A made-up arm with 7 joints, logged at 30 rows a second.
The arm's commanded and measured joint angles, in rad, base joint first. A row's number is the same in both.
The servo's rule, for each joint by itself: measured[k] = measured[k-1] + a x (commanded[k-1-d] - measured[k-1]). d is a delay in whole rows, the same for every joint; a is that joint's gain. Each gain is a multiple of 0.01, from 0.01 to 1. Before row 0 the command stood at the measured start. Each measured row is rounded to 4 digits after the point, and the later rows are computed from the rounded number. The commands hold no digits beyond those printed.
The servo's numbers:
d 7
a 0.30 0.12 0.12 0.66 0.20 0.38 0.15
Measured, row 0:
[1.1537 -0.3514 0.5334 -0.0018 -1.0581 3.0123 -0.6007]
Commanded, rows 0 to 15:
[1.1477 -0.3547 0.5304 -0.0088 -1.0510 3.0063 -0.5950]
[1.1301 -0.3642 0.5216 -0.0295 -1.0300 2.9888 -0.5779]
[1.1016 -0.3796 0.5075 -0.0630 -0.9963 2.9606 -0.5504]
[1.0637 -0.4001 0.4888 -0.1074 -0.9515 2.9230 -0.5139]
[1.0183 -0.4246 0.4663 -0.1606 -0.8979 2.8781 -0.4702]
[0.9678 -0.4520 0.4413 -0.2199 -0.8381 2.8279 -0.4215]
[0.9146 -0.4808 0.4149 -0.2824 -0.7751 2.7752 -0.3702]
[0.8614 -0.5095 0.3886 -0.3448 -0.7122 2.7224 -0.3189]
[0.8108 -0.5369 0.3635 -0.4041 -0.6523 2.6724 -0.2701]
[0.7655 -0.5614 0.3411 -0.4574 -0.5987 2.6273 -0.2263]
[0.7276 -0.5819 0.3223 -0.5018 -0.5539 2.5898 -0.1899]
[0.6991 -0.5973 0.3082 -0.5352 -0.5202 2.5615 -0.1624]
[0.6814 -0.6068 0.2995 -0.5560 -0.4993 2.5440 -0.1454]
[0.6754 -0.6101 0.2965 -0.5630 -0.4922 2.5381 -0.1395]
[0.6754 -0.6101 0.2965 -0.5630 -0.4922 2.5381 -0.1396]
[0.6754 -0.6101 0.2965 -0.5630 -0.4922 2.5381 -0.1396]
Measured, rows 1 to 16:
[1.1537 -0.3514 0.5334 -0.0018 -1.0581 3.0123 -0.6007]
[1.1537 -0.3514 0.5334 -0.0018 -1.0581 3.0123 -0.6007]
[1.1537 -0.3514 0.5334 -0.0018 -1.0581 3.0123 -0.6007]
[1.1537 -0.3514 0.5334 -0.0018 -1.0581 3.0123 -0.6007]
[1.1537 -0.3514 0.5334 -0.0018 -1.0581 3.0123 -0.6007]
[1.1537 -0.3514 0.5334 -0.0018 -1.0581 3.0123 -0.6007]
[1.1537 -0.3514 0.5334 -0.0018 -1.0581 3.0123 -0.6007]
[1.1519 -0.3518 0.5330 -0.0064 -1.0567 3.0100 -0.5998]
[1.1454 -0.3533 0.5316 -0.0216 -1.0514 3.0019 -0.5965]
[1.1323 -0.3565 0.5287 -0.0489 -1.0404 2.9862 -0.5896]
[1.1117 -0.3617 0.5239 -0.0875 -1.0226 2.9622 -0.5782]
[1.0837 -0.3692 0.5170 -0.1357 -0.9977 2.9302 -0.5620]
[1.0489 -0.3791 0.5079 -0.1913 -0.9658 2.8913 -0.5409]
[1.0086 -0.3913 0.4967 -0.2514 -0.9277 2.8472 -0.5153]
[0.9644 -0.4055 0.4837 -0.3130 -0.8846 2.7998 -0.4858]
[0.9183 -0.4213 0.4693 -0.3731 -0.8381 2.7514 -0.4534]

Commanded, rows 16 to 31:
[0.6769 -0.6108 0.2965 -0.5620 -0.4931 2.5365 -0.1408]
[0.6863 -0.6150 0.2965 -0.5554 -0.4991 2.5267 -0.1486]
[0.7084 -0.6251 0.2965 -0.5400 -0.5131 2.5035 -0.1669]
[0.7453 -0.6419 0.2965 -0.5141 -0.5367 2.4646 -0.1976]
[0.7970 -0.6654 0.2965 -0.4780 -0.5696 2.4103 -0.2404]
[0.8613 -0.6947 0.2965 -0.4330 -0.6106 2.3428 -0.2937]
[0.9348 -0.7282 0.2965 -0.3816 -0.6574 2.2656 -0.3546]
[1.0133 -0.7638 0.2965 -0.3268 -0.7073 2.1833 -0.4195]
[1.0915 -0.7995 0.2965 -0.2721 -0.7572 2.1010 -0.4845]
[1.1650 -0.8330 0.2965 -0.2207 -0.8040 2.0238 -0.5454]
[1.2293 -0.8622 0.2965 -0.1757 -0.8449 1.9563 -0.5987]
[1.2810 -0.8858 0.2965 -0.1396 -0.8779 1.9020 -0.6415]
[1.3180 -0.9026 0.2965 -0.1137 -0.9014 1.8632 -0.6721]
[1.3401 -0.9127 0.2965 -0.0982 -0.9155 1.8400 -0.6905]
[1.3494 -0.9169 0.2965 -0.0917 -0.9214 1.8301 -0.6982]
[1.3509 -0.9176 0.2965 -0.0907 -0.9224 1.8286 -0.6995]
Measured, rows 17 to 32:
[0.8725 -0.4381 0.4539 -0.4287 -0.7902 2.7042 -0.4193]
[0.8290 -0.4554 0.4381 -0.4769 -0.7429 2.6607 -0.3849]
[0.7900 -0.4724 0.4225 -0.5154 -0.6984 2.6230 -0.3515]
[0.7574 -0.4885 0.4077 -0.5422 -0.6586 2.5930 -0.3206]
[0.7328 -0.5031 0.3944 -0.5559 -0.6253 2.5721 -0.2934]
[0.7156 -0.5159 0.3827 -0.5606 -0.5987 2.5592 -0.2703]
[0.7035 -0.5272 0.3724 -0.5622 -0.5774 2.5512 -0.2507]
[0.6955 -0.5372 0.3633 -0.5621 -0.5605 2.5456 -0.2342]
[0.6927 -0.5465 0.3553 -0.5577 -0.5482 2.5384 -0.2214]
[0.6974 -0.5559 0.3482 -0.5460 -0.5412 2.5251 -0.2132]
[0.7118 -0.5662 0.3420 -0.5249 -0.5403 2.5021 -0.2109]
[0.7374 -0.5781 0.3365 -0.4939 -0.5462 2.4672 -0.2153]
[0.7746 -0.5921 0.3317 -0.4537 -0.5591 2.4199 -0.2271]
[0.8227 -0.6084 0.3275 -0.4061 -0.5788 2.3613 -0.2462]
[0.8799 -0.6270 0.3238 -0.3538 -0.6045 2.2937 -0.2722]
[0.9434 -0.6477 0.3205 -0.2999 -0.6350 2.2205 -0.3040]

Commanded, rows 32 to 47:
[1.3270 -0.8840 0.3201 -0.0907 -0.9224 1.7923 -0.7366]
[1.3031 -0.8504 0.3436 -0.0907 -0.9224 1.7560 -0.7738]
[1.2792 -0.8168 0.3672 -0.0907 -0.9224 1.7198 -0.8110]
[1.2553 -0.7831 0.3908 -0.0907 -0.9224 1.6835 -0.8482]
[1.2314 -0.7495 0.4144 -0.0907 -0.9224 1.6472 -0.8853]
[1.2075 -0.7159 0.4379 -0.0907 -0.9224 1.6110 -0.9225]
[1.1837 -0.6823 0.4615 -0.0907 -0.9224 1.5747 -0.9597]
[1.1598 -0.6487 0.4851 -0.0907 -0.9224 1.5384 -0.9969]
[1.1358 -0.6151 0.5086 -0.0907 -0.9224 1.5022 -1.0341]
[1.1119 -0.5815 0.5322 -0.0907 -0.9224 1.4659 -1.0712]
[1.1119 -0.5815 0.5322 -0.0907 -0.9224 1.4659 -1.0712]
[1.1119 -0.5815 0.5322 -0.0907 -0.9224 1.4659 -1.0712]
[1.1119 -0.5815 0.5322 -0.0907 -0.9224 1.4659 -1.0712]
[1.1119 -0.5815 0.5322 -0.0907 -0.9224 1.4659 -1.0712]
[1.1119 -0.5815 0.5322 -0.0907 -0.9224 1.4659 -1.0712]
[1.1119 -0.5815 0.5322 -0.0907 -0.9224 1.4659 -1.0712]
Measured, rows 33 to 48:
[1.0099 -0.6699 0.3176 -0.2476 -0.6688 2.1458 -0.3402]
[1.0757 -0.6930 0.3151 -0.2001 -0.7040 2.0738 -0.3790]
[1.1373 -0.7161 0.3129 -0.1602 -0.7388 2.0085 -0.4184]
[1.1915 -0.7385 0.3109 -0.1295 -0.7713 1.9533 -0.4565]
[1.2361 -0.7594 0.3092 -0.1088 -0.8001 1.9102 -0.4916]
[1.2701 -0.7783 0.3077 -0.0975 -0.8244 1.8798 -0.5226]
[1.2943 -0.7950 0.3064 -0.0930 -0.8440 1.8603 -0.5491]
[1.3041 -0.8057 0.3080 -0.0915 -0.8597 1.8345 -0.5772]
[1.3038 -0.8111 0.3123 -0.0910 -0.8722 1.8047 -0.6067]
[1.2964 -0.8118 0.3189 -0.0908 -0.8822 1.7724 -0.6373]
[1.2841 -0.8084 0.3275 -0.0907 -0.8902 1.7386 -0.6689]
[1.2683 -0.8013 0.3379 -0.0907 -0.8966 1.7039 -0.7014]
[1.2501 -0.7911 0.3499 -0.0907 -0.9018 1.6686 -0.7346]
[1.2302 -0.7780 0.3633 -0.0907 -0.9059 1.6329 -0.7684]
[1.2091 -0.7625 0.3779 -0.0907 -0.9092 1.5970 -0.8027]
[1.1871 -0.7448 0.3936 -0.0907 -0.9118 1.5610 -0.8374]

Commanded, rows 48 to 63:
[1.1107 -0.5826 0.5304 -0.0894 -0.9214 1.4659 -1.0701]
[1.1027 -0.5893 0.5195 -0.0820 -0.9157 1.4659 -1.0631]
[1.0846 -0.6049 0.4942 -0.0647 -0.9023 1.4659 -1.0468]
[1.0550 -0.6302 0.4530 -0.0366 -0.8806 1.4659 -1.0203]
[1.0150 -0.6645 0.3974 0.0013 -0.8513 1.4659 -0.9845]
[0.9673 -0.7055 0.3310 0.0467 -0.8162 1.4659 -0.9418]
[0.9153 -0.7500 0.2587 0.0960 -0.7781 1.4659 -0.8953]
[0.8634 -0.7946 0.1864 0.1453 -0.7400 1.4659 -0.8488]
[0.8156 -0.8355 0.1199 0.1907 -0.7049 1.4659 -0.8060]
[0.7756 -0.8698 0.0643 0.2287 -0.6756 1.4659 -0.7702]
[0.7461 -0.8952 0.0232 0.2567 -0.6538 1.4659 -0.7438]
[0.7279 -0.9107 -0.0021 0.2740 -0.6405 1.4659 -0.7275]
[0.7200 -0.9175 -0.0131 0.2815 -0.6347 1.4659 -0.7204]
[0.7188 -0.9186 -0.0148 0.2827 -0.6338 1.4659 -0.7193]
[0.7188 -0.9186 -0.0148 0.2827 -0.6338 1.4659 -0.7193]
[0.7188 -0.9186 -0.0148 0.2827 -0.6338 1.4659 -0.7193]
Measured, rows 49 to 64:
[1.1645 -0.7252 0.4102 -0.0907 -0.9139 1.5249 -0.8725]
[1.1487 -0.7080 0.4248 -0.0907 -0.9156 1.5025 -0.9023]
[1.1377 -0.6928 0.4377 -0.0907 -0.9170 1.4886 -0.9276]
[1.1300 -0.6794 0.4490 -0.0907 -0.9181 1.4800 -0.9491]
[1.1246 -0.6677 0.4590 -0.0907 -0.9190 1.4746 -0.9674]
[1.1208 -0.6574 0.4678 -0.0907 -0.9197 1.4713 -0.9830]
[1.1181 -0.6483 0.4755 -0.0907 -0.9202 1.4692 -0.9962]
[1.1159 -0.6404 0.4821 -0.0898 -0.9204 1.4679 -1.0073]
[1.1119 -0.6343 0.4866 -0.0847 -0.9195 1.4671 -1.0157]
[1.1037 -0.6308 0.4875 -0.0715 -0.9161 1.4666 -1.0204]
[1.0891 -0.6307 0.4834 -0.0485 -0.9090 1.4663 -1.0204]
[1.0669 -0.6348 0.4731 -0.0156 -0.8975 1.4661 -1.0150]
[1.0370 -0.6433 0.4560 0.0255 -0.8812 1.4660 -1.0040]
[1.0005 -0.6561 0.4323 0.0720 -0.8606 1.4660 -0.9877]
[0.9594 -0.6727 0.4028 0.1204 -0.8365 1.4660 -0.9669]
[0.9163 -0.6922 0.3689 0.1668 -0.8102 1.4660 -0.9428]

